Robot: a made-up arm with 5 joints.
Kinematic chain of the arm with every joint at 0, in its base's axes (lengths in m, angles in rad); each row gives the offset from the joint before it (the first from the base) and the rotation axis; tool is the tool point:
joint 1: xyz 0 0 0.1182 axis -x
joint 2: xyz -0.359 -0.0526 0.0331 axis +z
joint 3: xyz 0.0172 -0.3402 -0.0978 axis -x
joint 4: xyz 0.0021 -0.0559 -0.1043 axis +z
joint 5: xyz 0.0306 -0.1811 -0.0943 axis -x
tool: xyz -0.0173 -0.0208 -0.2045
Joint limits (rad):
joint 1: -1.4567..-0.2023
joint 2: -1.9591..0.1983
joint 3: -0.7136..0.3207
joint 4: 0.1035..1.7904
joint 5: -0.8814..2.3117
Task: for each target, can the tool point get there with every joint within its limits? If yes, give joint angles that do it. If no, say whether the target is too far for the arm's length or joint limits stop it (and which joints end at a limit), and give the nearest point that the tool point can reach.
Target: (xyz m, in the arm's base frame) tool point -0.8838 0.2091 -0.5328
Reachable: yes | joints -1.3143 -1.0063 0.1533 0.4331 0.5839
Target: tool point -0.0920 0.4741 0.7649
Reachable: no: joint limits stop it (at a limit: joint 1, joint 2, joint 3, joint 4) | nearest point -0.0723 0.3354 0.0063 | short by 0.771 m
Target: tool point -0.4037 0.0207 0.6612
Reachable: no: joint limits stop it (at a limit: joint 1, joint 2, joint 3, joint 4, joint 5) | nearest point -0.5092 0.3405 0.0315 | short by 0.714 m
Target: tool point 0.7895 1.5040 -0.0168
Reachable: no: too far | nearest point -0.0054 0.4386 -0.2241 | short by 1.345 m
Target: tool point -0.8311 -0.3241 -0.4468
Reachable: yes | joints -0.5230 -1.2475 0.0795 0.9870 1.0438
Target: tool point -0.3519 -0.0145 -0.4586
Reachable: yes | joints -0.6685 -0.8602 -0.4979 1.4994 0.1122
